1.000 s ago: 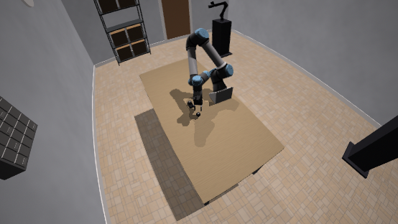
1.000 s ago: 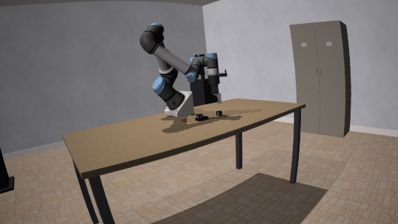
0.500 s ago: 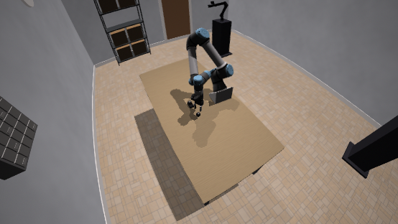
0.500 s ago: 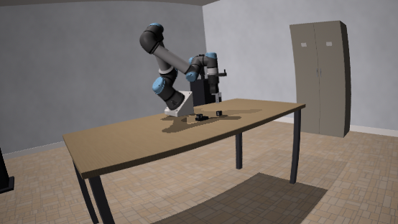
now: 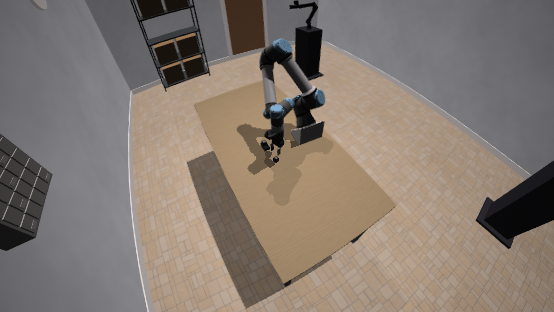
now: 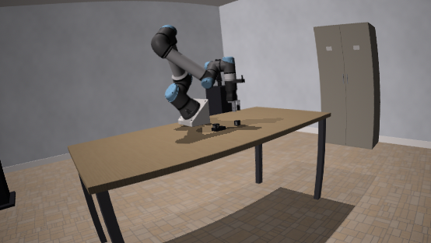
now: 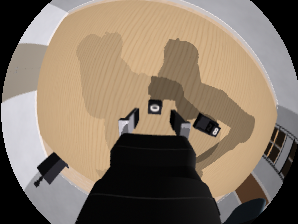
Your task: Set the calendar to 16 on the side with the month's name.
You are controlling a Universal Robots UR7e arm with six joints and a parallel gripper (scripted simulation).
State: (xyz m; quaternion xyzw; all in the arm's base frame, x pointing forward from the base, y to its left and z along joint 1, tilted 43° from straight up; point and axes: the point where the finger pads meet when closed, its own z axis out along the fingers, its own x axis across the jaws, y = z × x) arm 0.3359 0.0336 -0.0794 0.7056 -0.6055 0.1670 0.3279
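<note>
My hand is 9 cm above the black date cube. From my hand the other things lie so: dark calendar tray (1 cm behind, 15 cm to the right, 10 cm below).
</note>
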